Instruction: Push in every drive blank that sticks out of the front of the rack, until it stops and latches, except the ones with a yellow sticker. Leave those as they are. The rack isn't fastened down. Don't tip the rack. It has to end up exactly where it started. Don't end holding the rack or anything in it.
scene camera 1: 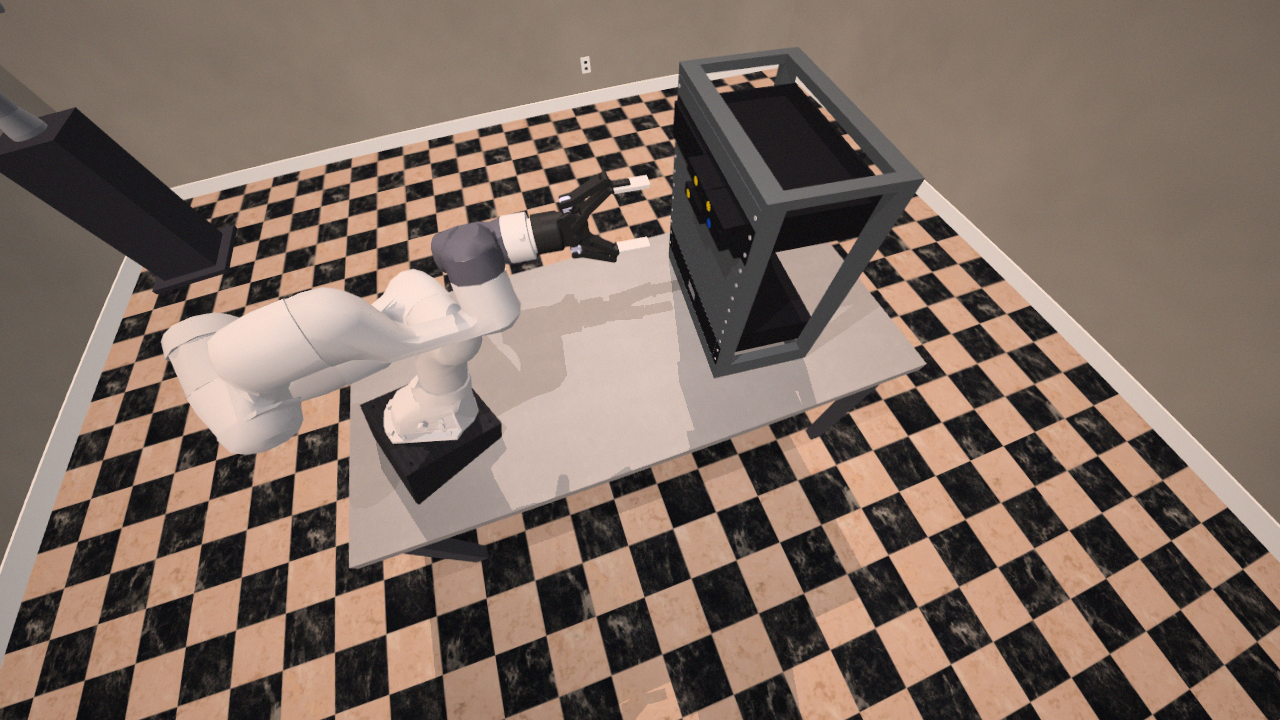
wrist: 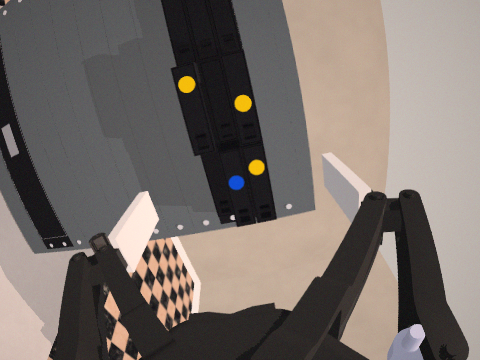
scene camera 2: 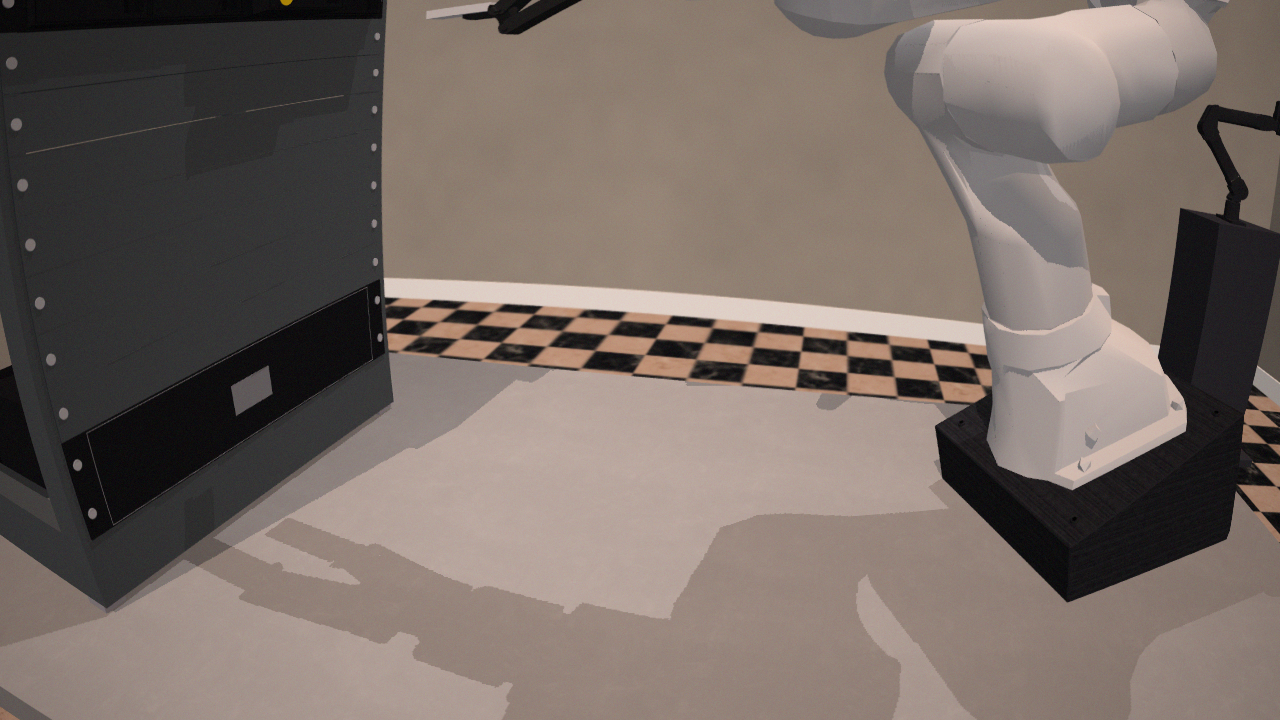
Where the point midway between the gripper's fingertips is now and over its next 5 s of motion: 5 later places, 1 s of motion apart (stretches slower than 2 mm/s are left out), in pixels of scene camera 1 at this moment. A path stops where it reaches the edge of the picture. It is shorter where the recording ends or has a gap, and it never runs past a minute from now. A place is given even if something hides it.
My gripper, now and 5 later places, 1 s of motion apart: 648,214; 669,199; 672,200; 689,227; 699,224; 702,227
